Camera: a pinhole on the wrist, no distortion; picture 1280 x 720 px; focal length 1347.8 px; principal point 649.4 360.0 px. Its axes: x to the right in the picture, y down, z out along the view. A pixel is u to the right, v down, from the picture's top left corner.
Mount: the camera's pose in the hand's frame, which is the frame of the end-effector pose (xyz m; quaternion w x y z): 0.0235 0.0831 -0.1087 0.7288 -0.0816 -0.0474 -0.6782
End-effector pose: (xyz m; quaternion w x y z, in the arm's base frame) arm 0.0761 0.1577 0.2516 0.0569 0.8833 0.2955 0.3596
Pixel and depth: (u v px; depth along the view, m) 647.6 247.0 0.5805
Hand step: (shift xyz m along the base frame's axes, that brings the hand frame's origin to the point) 0.3998 -0.1017 -0.2830
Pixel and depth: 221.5 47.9 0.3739
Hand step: 0.2561 -0.2193 -0.1295
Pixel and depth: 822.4 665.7 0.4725
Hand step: 0.3851 0.0312 -0.1352
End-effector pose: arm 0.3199 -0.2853 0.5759 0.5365 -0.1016 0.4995 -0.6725
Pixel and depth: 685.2 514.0 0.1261
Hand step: 0.0570 -0.0363 -0.0912
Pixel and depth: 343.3 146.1 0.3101
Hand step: 0.2599 -0.0745 -0.0642
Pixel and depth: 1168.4 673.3 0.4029
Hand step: 0.1566 -0.2931 0.0822
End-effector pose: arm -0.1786 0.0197 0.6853 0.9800 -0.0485 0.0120 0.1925
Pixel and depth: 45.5 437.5 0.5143
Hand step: -0.0990 0.4300 0.3126
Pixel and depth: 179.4 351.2 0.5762
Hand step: -0.1175 0.4078 0.3831
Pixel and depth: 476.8 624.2 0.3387
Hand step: 0.0213 0.2360 0.1899
